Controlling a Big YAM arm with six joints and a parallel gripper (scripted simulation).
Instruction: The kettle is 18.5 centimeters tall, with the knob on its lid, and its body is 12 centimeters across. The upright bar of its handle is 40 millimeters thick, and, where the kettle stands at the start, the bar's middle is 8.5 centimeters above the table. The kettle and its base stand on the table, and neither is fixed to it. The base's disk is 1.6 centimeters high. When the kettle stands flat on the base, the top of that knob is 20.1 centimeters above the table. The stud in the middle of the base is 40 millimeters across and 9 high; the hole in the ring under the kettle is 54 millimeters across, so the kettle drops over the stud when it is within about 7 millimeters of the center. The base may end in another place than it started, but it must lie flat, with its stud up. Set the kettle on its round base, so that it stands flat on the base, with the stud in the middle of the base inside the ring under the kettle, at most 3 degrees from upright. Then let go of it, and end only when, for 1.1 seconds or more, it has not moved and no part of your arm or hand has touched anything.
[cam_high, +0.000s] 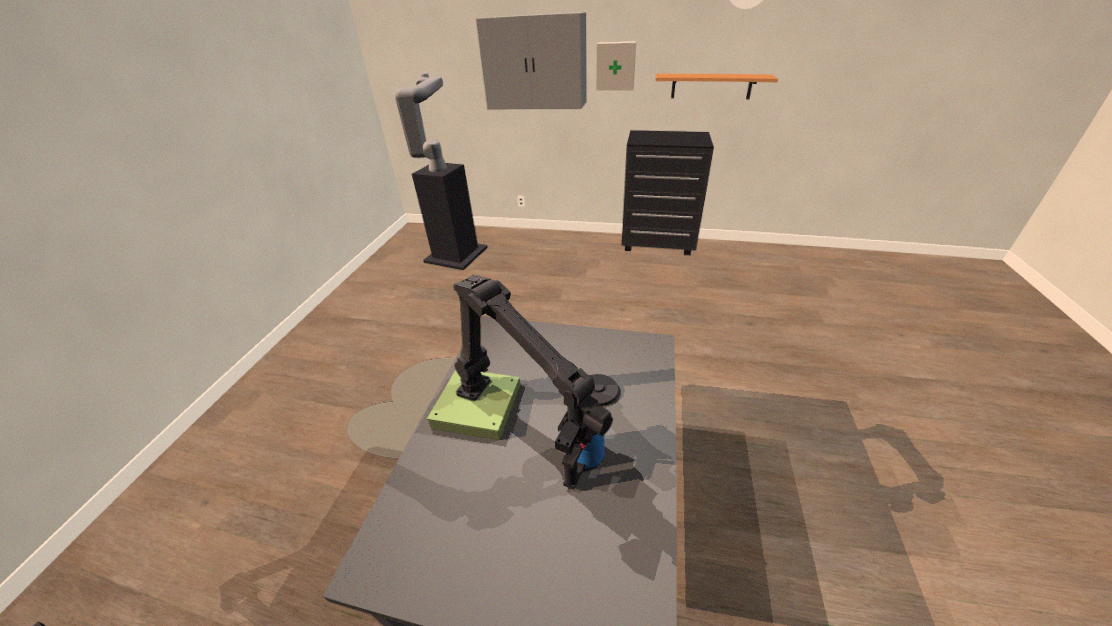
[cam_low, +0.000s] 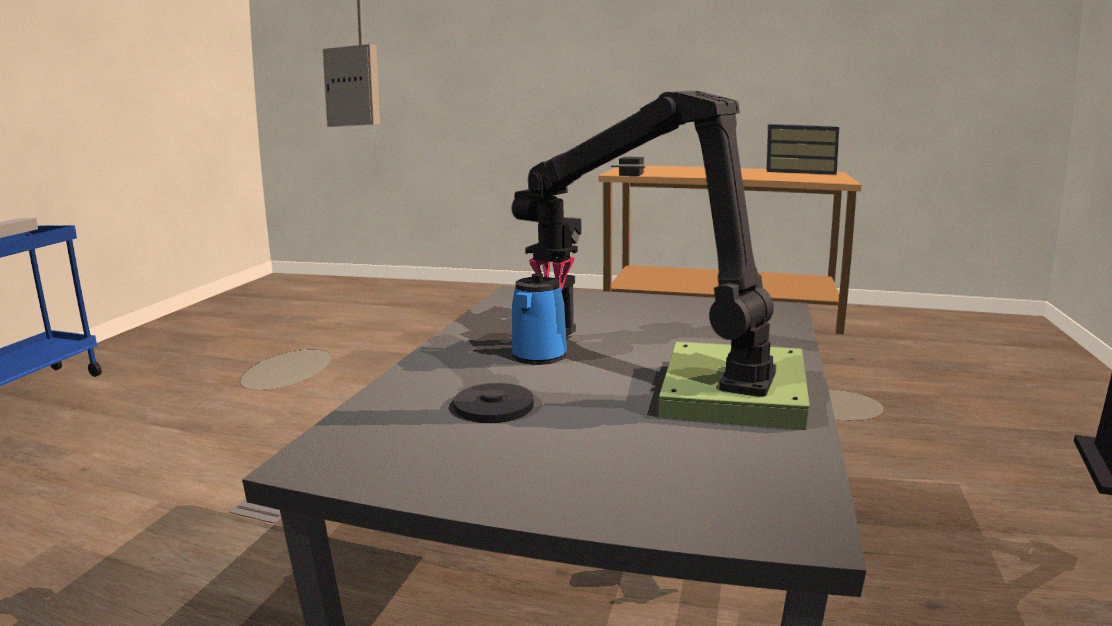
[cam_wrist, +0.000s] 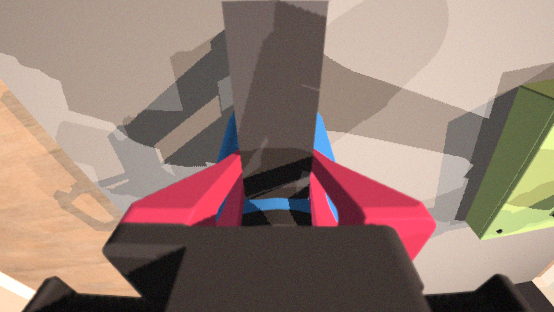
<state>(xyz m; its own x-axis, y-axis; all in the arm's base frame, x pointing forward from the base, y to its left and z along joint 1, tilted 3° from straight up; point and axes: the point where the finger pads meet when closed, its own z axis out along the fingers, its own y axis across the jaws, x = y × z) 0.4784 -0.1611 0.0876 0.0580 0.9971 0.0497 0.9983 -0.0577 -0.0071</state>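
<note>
My hand is 5 cm above the blue kettle and 3 cm to the right of it. Also, from my hand: round black base: 34 cm to the left, 13 cm below, 4 cm behind.
</note>
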